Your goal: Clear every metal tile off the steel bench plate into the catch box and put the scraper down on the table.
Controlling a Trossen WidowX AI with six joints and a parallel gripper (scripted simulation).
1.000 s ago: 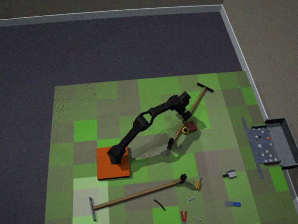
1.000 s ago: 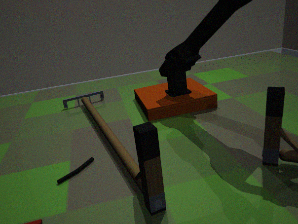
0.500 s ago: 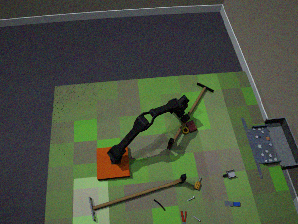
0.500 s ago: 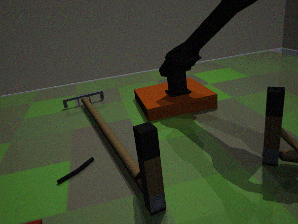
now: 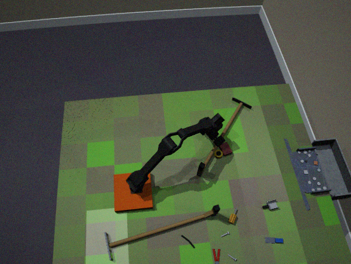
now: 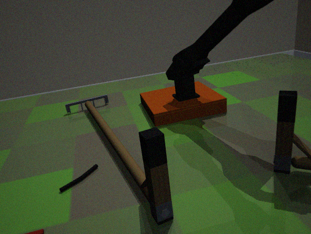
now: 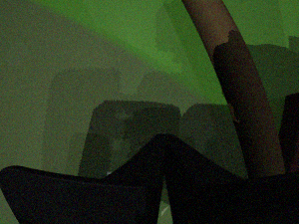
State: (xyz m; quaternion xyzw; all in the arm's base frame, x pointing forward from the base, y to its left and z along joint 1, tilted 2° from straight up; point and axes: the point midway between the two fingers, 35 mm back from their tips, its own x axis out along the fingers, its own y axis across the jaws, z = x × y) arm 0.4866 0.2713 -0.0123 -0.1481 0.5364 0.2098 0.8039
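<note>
Right now the long scraper is 50 mm ahead of my gripper tip, 50 mm above it and 20 mm to the right of it. Also, from my gripper tip: orange piece 580 mm ahead, 270 mm to the right; then yellow ring 130 mm to the right; then red block 100 mm to the right, 50 mm ahead.
</note>
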